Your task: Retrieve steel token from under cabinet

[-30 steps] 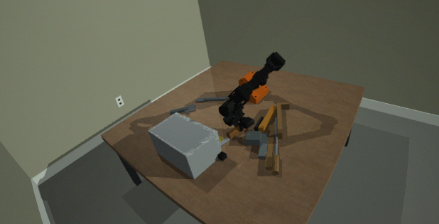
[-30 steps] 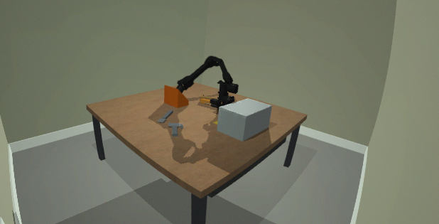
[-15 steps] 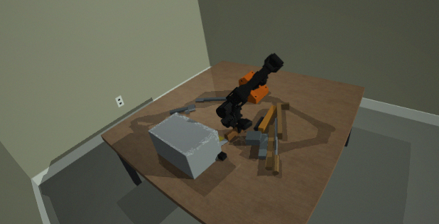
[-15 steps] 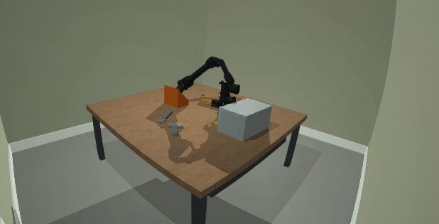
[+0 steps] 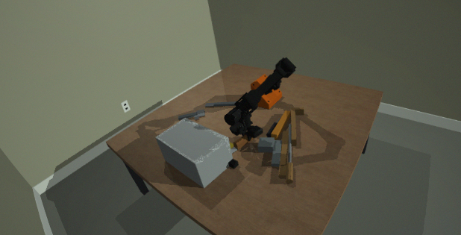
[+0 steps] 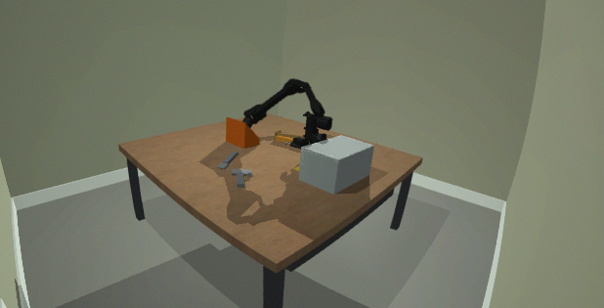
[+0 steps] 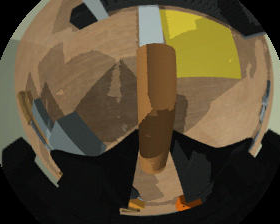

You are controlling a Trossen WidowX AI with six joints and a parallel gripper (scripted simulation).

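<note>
My gripper tip is now 190 mm past the orange bar, 70 mm to the right of it and 10 mm below it. Also, from my gripper tip: grey block: 110 mm to the left, 20 mm behind, 10 mm above; wooden stick: 210 mm to the left, 40 mm behind; grey t-piece: 440 mm to the right, 20 mm ahead.
</note>
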